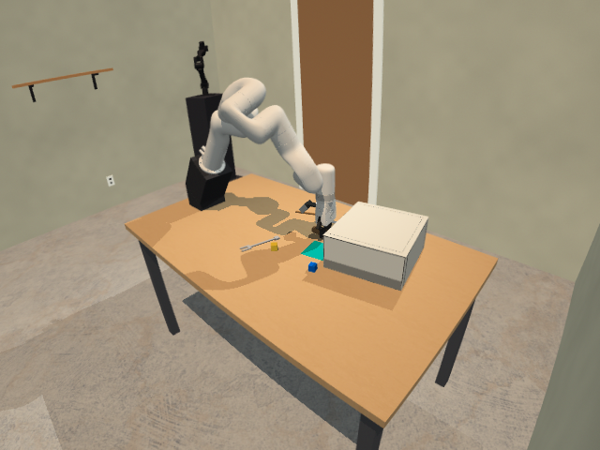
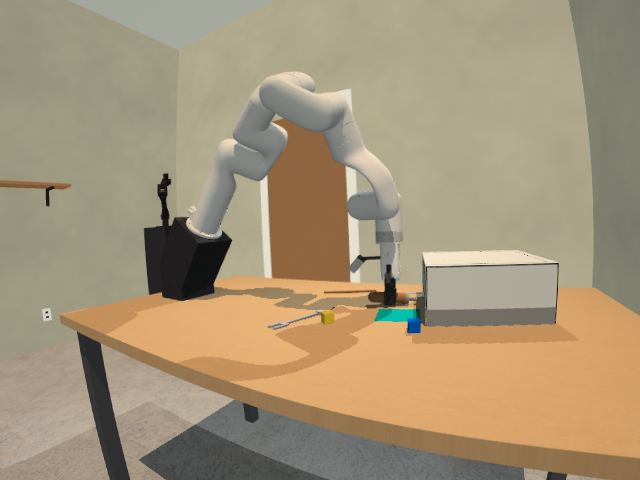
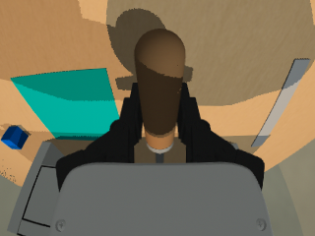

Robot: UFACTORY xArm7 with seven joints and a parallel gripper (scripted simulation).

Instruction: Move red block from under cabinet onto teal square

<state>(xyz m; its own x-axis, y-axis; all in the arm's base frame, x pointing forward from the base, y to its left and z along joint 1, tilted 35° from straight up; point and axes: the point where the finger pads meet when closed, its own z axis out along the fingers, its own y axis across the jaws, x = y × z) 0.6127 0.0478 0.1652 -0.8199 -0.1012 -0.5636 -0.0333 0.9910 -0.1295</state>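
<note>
Right now the teal square is 30 mm ahead of my hand, 100 mm to the right of it and 20 mm below it. Also, from my hand: red block (210 mm ahead, 60 mm to the right, 10 mm below); grey rod (20 mm ahead, 140 mm to the left, 20 mm below); thin wooden stick (150 mm behind, 150 mm to the left, 20 mm below).
</note>
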